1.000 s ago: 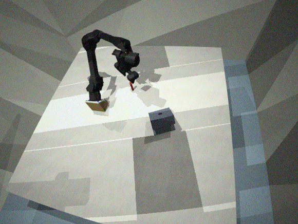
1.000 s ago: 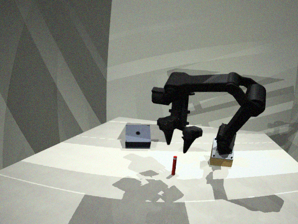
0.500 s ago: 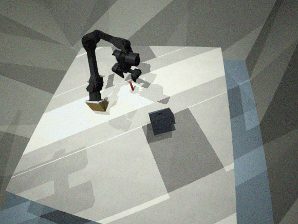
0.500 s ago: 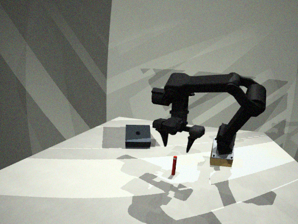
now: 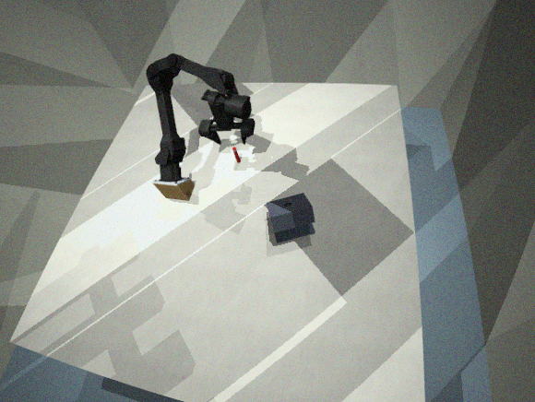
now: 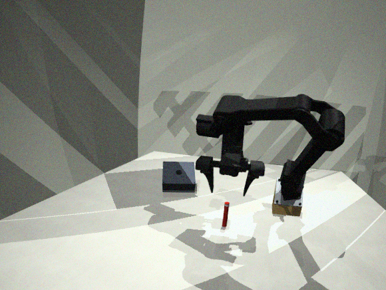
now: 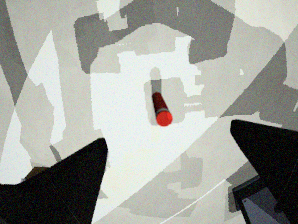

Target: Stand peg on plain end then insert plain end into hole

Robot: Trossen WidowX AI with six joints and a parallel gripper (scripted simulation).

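Now: the red peg 5 cm below my gripper tip. Also, from my gripper tip: sloped panel 20 cm ahead, 26 cm to the right, 5 cm below.
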